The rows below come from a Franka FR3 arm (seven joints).
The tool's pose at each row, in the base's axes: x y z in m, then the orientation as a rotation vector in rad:
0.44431 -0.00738 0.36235 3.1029 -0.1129 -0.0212
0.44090 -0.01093 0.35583 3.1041 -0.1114 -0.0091
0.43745 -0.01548 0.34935 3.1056 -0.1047 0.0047
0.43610 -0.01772 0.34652 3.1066 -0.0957 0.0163
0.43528 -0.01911 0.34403 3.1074 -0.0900 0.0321
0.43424 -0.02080 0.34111 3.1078 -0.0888 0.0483
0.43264 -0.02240 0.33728 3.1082 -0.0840 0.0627
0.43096 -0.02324 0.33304 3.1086 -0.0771 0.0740
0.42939 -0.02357 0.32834 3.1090 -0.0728 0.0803
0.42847 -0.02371 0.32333 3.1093 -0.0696 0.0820
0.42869 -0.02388 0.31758 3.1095 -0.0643 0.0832
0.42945 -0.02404 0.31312 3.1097 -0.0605 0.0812
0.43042 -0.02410 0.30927 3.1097 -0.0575 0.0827
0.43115 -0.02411 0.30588 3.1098 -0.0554 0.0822
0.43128 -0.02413 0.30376 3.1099 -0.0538 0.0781
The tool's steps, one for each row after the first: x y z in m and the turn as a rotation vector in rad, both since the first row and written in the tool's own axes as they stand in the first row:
-0.00306 0.00354 0.00669 0.0014 0.0078 -0.0009
-0.00609 0.00809 0.01338 0.0029 0.0167 -0.0050
-0.00724 0.01031 0.01631 0.0039 0.0242 -0.0107
-0.00792 0.01167 0.01886 0.0050 0.0344 -0.0142
-0.00880 0.01332 0.02186 0.0059 0.0448 -0.0148
-0.01023 0.01489 0.02577 0.0068 0.0541 -0.0177
-0.01180 0.01569 0.03006 0.0075 0.0614 -0.0221
-0.01328 0.01596 0.03479 0.0081 0.0655 -0.0247
-0.01413 0.01598 0.03982 0.0084 0.0666 -0.0268
-0.01382 0.01592 0.04556 0.0085 0.0674 -0.0302
-0.01300 0.01586 0.05002 0.0085 0.0662 -0.0327
-0.01198 0.01570 0.05385 0.0085 0.0672 -0.0346
-0.01121 0.01554 0.05723 0.0085 0.0669 -0.0359
-0.01105 0.01547 0.05934 0.0084 0.0643 -0.0370

